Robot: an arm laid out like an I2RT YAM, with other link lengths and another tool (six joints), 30 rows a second.
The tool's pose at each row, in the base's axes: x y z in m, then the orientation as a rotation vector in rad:
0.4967 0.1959 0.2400 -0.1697 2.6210 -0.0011
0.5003 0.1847 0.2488 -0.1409 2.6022 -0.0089
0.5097 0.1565 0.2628 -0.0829 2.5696 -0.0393
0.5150 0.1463 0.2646 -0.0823 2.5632 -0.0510
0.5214 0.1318 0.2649 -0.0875 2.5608 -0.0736
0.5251 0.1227 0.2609 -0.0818 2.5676 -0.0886
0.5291 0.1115 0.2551 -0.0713 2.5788 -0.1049
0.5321 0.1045 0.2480 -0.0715 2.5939 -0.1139
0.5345 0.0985 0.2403 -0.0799 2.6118 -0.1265
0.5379 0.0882 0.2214 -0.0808 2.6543 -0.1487
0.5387 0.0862 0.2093 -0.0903 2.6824 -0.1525
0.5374 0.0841 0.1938 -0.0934 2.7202 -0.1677
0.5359 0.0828 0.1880 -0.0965 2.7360 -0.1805
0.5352 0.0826 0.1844 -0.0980 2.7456 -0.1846
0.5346 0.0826 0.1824 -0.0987 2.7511 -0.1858
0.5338 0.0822 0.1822 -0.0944 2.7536 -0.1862
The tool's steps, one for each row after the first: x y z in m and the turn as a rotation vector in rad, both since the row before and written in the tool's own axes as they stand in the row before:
-0.0061 -0.0118 -0.0062 0.0121 -0.0197 0.0182
-0.0123 -0.0294 -0.0078 0.0349 -0.0330 0.0345
-0.0047 -0.0105 0.0015 0.0087 -0.0060 -0.0021
-0.0045 -0.0148 0.0035 0.0152 -0.0014 -0.0086
-0.0002 -0.0090 0.0057 0.0116 0.0075 0.0009
0.0006 -0.0108 0.0076 0.0133 0.0120 0.0040
0.0017 -0.0064 0.0080 0.0056 0.0155 -0.0022
0.0024 -0.0053 0.0082 0.0063 0.0185 -0.0088
0.0073 -0.0084 0.0187 0.0129 0.0438 -0.0056
0.0050 -0.0006 0.0112 -0.0008 0.0281 -0.0081
0.0081 -0.0001 0.0135 0.0075 0.0387 -0.0056
0.0038 -0.0005 0.0048 0.0073 0.0167 -0.0045
0.0020 0.0003 0.0030 0.0019 0.0099 -0.0019
0.0013 0.0003 0.0016 0.0003 0.0056 -0.0008
0.0009 -0.0003 -0.0001 0.0007 0.0026 0.0029

